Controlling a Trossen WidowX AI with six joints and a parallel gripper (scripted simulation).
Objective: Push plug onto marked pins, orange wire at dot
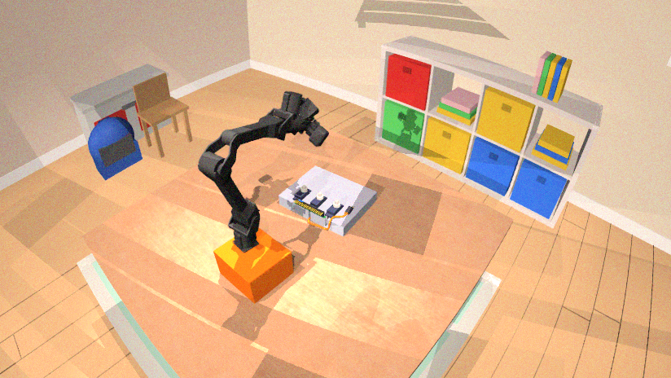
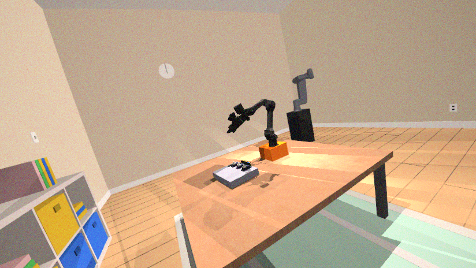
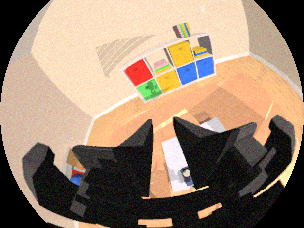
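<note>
Right now my gripper tip is 33 cm above the grey printed holder, 5 cm short of it and 4 cm to the left of it.
</note>
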